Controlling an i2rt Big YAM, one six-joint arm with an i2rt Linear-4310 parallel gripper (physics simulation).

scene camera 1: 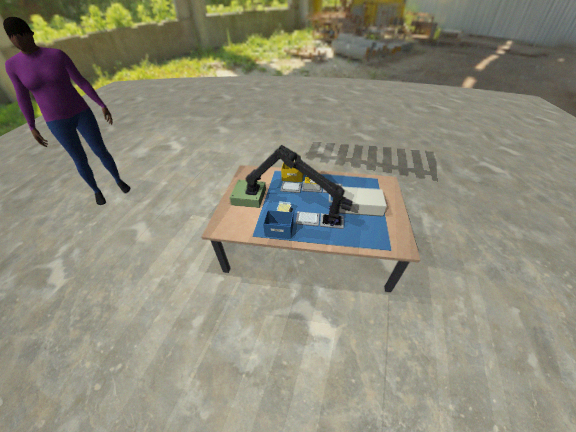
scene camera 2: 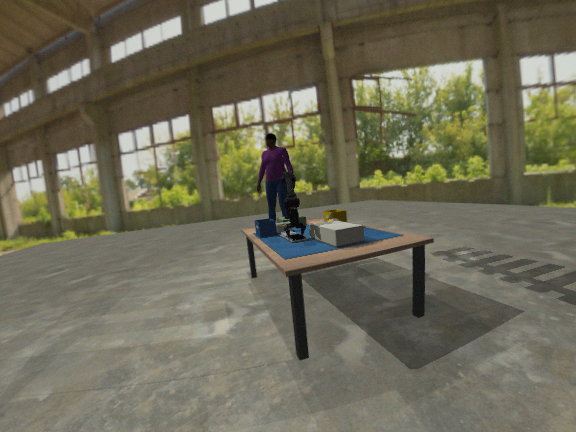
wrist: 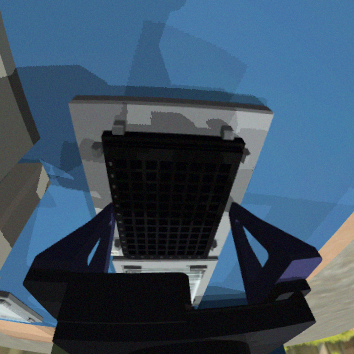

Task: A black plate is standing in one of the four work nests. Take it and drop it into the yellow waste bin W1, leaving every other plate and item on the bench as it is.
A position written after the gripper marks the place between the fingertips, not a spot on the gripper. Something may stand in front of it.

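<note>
There's a black plate (wrist: 168, 190) here, along with a large grey box (scene camera 1: 371, 202), and then there's the gripper (wrist: 173, 207).
</note>
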